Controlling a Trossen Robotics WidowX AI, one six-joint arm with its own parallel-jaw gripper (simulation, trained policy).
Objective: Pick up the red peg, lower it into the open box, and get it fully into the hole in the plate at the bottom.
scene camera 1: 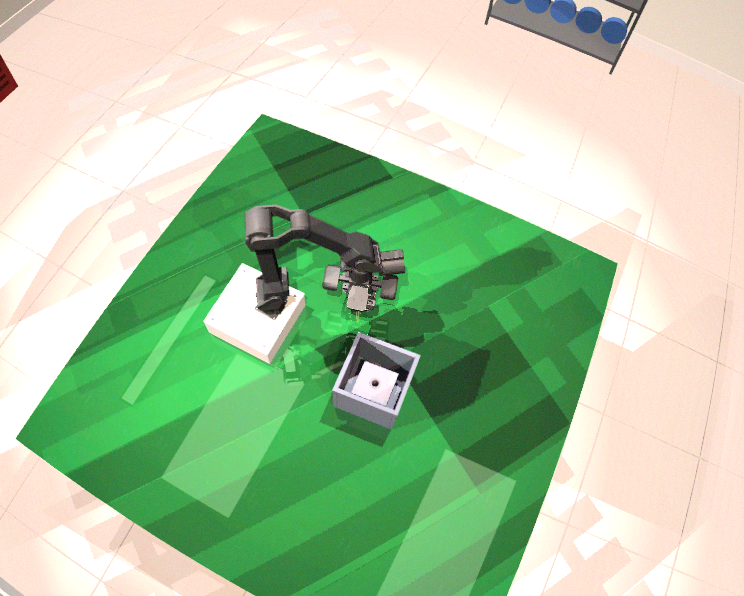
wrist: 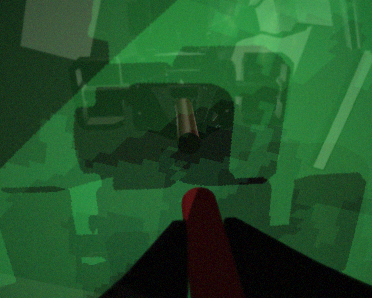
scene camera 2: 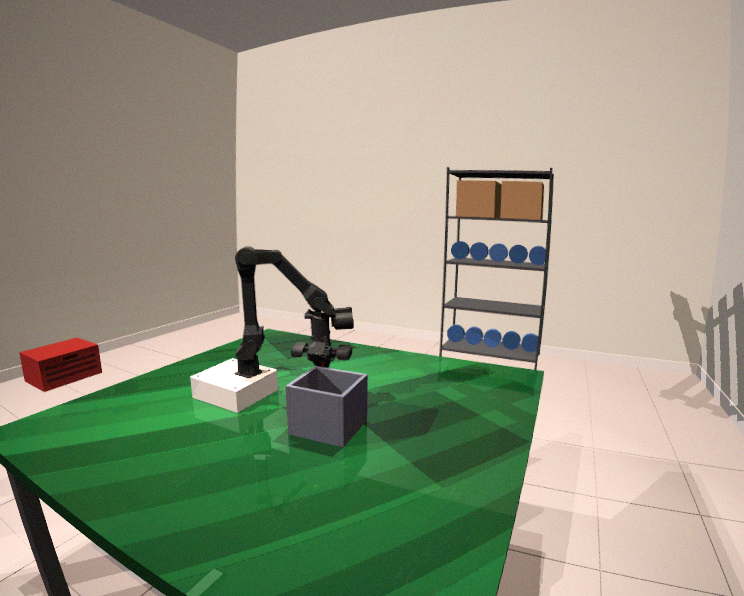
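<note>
The wrist view has my gripper in it, and scene camera 2 shows it too. Besides the gripper, I can see a grey box and a plate in the pictures.
</note>
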